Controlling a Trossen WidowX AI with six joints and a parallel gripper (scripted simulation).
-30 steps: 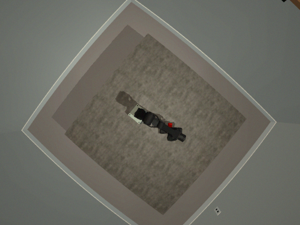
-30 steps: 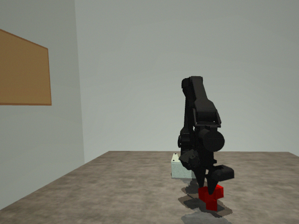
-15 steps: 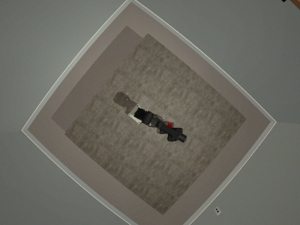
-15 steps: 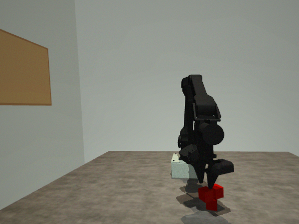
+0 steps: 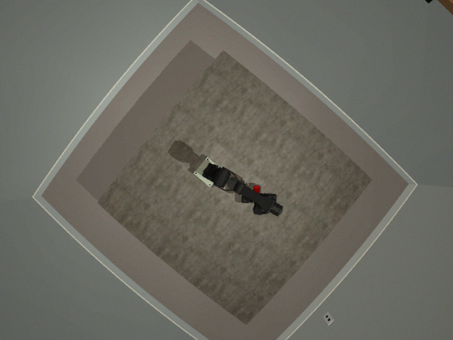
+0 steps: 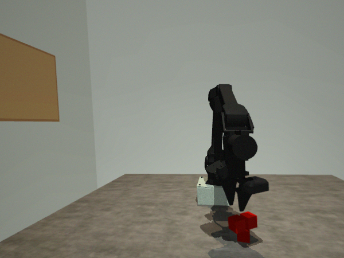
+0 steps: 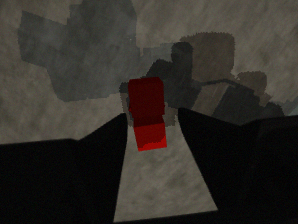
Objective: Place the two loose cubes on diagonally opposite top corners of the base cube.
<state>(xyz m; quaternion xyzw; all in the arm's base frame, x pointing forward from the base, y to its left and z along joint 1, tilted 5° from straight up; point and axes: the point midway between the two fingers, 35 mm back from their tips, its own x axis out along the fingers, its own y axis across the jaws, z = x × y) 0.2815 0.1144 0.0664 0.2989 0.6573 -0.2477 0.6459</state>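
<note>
Right now my gripper tip is 4 cm above the red cube.
</note>
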